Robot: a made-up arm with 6 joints.
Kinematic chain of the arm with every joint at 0, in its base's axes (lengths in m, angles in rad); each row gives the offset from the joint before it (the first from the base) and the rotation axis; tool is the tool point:
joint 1: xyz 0 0 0.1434 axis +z
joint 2: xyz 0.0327 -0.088 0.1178 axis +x
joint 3: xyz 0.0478 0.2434 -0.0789 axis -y
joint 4: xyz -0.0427 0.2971 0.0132 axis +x
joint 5: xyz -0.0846 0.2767 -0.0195 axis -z
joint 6: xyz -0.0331 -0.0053 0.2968 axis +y
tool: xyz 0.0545 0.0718 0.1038
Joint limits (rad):
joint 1: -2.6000..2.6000
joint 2: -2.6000..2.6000
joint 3: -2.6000..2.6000
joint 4: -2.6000..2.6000
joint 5: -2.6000..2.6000
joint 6: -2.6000..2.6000
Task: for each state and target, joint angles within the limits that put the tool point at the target. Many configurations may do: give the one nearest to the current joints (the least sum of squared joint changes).
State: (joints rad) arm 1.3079 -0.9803 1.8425 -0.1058 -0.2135 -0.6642
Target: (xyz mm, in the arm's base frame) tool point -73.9 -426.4 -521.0
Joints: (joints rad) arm 1.0783 -1.2887 1.5605 0.3109 -0.1680 -0.6524
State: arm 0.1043 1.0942 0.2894 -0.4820 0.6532 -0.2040
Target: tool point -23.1 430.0 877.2
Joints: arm -0.1518 0.4439 0.2679 0.2593 0.8982 0.1591
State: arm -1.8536 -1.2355 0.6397 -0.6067 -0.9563 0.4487
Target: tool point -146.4 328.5 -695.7
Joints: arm -2.0455 -1.7456 0.8504 -0.2611 -1.0616 0.3370
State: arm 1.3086 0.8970 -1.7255 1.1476 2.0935 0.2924
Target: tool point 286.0 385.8 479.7
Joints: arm 0.6685 0.9329 -1.6937 1.1054 2.0732 0.0998
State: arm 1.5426 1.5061 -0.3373 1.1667 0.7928 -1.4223
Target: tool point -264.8 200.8 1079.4
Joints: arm 1.7457 0.7002 -0.6164 0.4671 0.9105 -1.5252
